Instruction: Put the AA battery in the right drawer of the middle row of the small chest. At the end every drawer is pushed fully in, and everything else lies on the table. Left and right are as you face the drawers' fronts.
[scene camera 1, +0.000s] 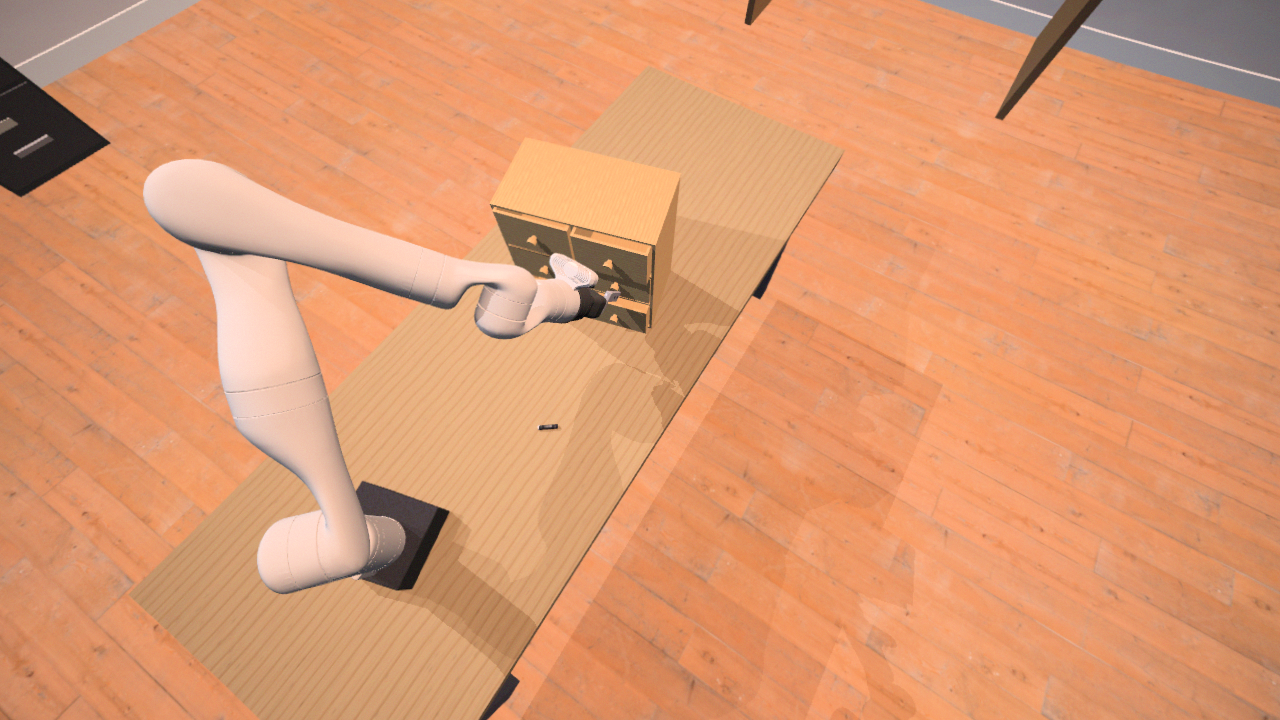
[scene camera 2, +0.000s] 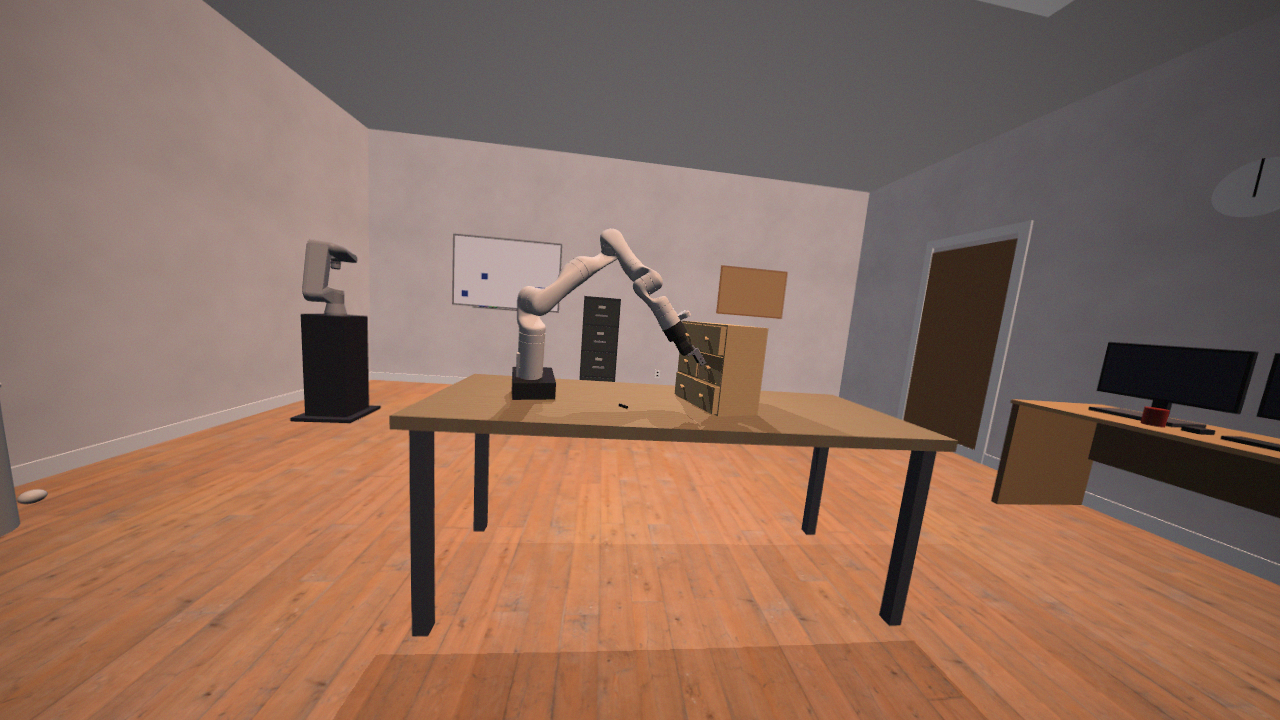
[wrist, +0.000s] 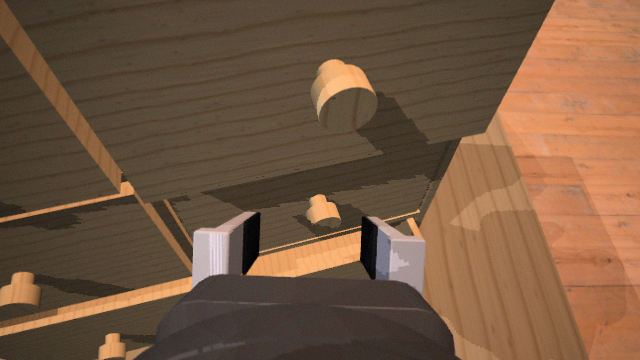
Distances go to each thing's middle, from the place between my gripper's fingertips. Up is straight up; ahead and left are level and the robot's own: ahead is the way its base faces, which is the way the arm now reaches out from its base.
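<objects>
There's the small chest (scene camera 1: 631, 201), and my hand is 100 mm short of it, 90 mm to the right of it and 20 mm above it.
</objects>
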